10 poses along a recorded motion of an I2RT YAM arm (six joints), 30 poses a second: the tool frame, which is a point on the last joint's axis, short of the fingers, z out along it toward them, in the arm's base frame.
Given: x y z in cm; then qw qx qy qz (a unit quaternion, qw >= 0).
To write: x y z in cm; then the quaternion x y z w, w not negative. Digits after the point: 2 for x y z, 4 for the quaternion.
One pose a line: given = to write
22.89 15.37 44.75 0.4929 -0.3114 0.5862 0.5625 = 22.89 15.37 44.75 -0.3114 0.5862 0.5625 0.4929
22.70 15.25 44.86 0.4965 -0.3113 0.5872 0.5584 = 22.70 15.25 44.86 -0.3113 0.5872 0.5584 0.4965
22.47 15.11 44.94 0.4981 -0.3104 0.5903 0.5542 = 22.47 15.11 44.94 -0.3104 0.5903 0.5542 0.4981
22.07 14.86 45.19 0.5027 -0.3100 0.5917 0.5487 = 22.07 14.86 45.19 -0.3100 0.5917 0.5487 0.5027
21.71 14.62 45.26 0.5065 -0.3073 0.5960 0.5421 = 21.71 14.62 45.26 -0.3073 0.5960 0.5421 0.5065
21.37 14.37 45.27 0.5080 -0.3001 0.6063 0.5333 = 21.37 14.37 45.27 -0.3001 0.6063 0.5333 0.5080
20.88 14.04 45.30 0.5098 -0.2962 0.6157 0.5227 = 20.88 14.04 45.30 -0.2962 0.6157 0.5227 0.5098
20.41 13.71 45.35 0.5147 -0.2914 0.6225 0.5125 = 20.41 13.71 45.35 -0.2914 0.6225 0.5125 0.5147
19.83 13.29 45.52 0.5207 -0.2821 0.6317 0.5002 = 19.83 13.29 45.52 -0.2821 0.6317 0.5002 0.5207
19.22 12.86 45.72 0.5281 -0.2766 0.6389 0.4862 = 19.22 12.86 45.72 -0.2766 0.6389 0.4862 0.5281
